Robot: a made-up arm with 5 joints.
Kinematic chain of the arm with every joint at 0, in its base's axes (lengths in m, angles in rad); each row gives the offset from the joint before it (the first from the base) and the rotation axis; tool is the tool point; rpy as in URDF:
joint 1: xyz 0.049 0 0.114 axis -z
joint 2: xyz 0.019 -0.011 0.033 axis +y
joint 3: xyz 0.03 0 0.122 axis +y
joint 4: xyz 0.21 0 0.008 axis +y
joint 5: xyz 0.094 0.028 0 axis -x
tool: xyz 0 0 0 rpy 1.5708 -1.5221 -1.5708
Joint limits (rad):
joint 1: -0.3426..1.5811
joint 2: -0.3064..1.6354
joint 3: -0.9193..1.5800
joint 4: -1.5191..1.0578
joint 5: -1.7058..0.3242
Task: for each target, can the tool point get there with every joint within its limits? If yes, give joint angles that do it. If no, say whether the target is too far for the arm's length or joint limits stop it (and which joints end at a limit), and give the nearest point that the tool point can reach.
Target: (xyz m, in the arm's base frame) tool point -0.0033 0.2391 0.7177
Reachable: no: too far | nearest point 0.0979 0.0355 0.5653 | short by 0.274 m
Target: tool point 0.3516 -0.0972 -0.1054
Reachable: yes | joints 0.3643 1.3462 -0.3415 -0.0378 -0.8496
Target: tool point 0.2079 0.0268 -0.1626
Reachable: yes | joints -0.0611 1.3805 0.2173 -0.1700 -0.4131
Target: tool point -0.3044 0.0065 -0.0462
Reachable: no: joint limits stop it (at a limit: joint 2) | nearest point -0.1030 0.0028 0.0173 | short by 0.211 m
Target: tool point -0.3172 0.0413 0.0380
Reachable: no: joint limits stop it (at a limit: joint 2) | nearest point -0.1132 0.0183 0.0668 | short by 0.207 m
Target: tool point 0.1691 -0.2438 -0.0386
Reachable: yes | joints 1.1755 1.0125 0.4013 -1.2146 -1.2696
